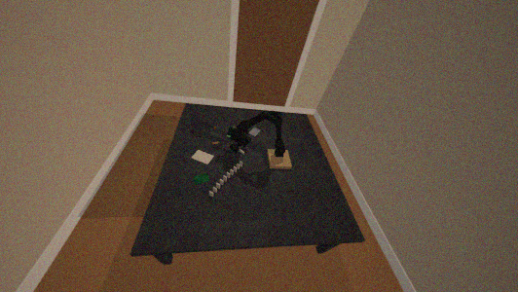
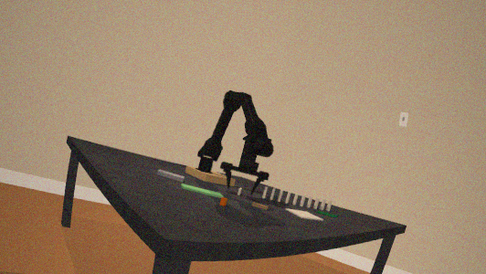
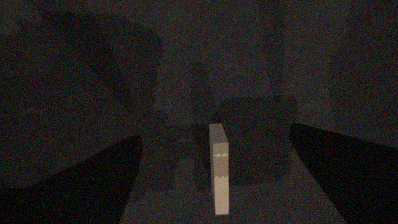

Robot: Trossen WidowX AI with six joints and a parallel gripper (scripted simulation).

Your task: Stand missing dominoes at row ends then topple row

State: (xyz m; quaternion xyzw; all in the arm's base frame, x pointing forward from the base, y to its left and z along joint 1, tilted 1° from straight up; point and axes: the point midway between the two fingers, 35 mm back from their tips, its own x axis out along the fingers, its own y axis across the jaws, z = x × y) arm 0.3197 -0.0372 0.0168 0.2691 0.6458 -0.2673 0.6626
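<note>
Right now my gripper tip is 60 mm short of the green bar, 210 mm to the left of it and 10 mm above it. From my gripper tip the other things lie so: white flat card: 280 mm ahead, 80 mm to the left, 10 mm below; then brown piece: 200 mm ahead, 70 mm to the right, 10 mm below; then grey bar: 140 mm behind, 240 mm to the right.
</note>
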